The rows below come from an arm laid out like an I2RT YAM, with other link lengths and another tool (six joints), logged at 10 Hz.
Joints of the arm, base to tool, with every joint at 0 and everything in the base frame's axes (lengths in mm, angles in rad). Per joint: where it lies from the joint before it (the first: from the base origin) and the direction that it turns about. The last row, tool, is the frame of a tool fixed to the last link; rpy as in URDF.
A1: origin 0 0 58.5 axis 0 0 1
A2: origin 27.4 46.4 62.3 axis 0 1 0
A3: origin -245.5 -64 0 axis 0 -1 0
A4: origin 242.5 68.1 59.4 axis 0 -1 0
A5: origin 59.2 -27.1 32.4 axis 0 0 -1
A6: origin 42 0 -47.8 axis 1 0 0
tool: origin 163 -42 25 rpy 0.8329 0.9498 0.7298
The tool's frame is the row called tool.
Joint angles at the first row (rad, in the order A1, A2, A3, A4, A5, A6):
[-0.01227, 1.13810, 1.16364, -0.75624, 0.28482, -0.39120]
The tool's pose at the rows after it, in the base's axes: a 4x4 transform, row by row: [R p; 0 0 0 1], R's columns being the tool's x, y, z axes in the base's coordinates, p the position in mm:
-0.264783, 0.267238, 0.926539, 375.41; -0.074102, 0.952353, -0.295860, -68.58; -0.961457, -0.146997, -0.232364, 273.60; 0, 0, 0, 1
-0.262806, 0.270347, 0.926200, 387.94; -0.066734, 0.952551, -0.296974, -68.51; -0.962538, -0.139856, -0.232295, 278.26; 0, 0, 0, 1
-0.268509, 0.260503, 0.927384, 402.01; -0.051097, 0.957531, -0.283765, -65.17; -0.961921, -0.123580, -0.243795, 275.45; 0, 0, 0, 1
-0.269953, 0.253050, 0.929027, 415.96; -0.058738, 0.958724, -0.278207, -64.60; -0.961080, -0.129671, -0.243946, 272.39; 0, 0, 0, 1
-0.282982, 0.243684, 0.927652, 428.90; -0.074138, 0.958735, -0.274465, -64.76; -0.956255, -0.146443, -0.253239, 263.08; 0, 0, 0, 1
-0.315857, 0.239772, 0.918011, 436.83; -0.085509, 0.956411, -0.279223, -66.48; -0.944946, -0.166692, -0.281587, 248.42; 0, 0, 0, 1
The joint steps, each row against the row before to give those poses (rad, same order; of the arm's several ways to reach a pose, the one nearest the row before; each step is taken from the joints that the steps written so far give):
[0.00088, 0.04351, 0.05916, 0.00146, 0.00997, 0.00286]
[0.00026, 0.05498, 0.05549, -0.00052, -0.00209, 0.00762]
[0.00060, 0.05652, 0.04014, 0.00725, -0.01900, 0.00868]
[0.00007, 0.04976, 0.02362, 0.02688, -0.00171, -0.00968]
[0.00012, 0.04933, 0.00726, 0.03244, 0.00360, -0.01611]
[-0.00039, 0.04626, 0.00242, 0.01200, 0.00955, -0.00895]

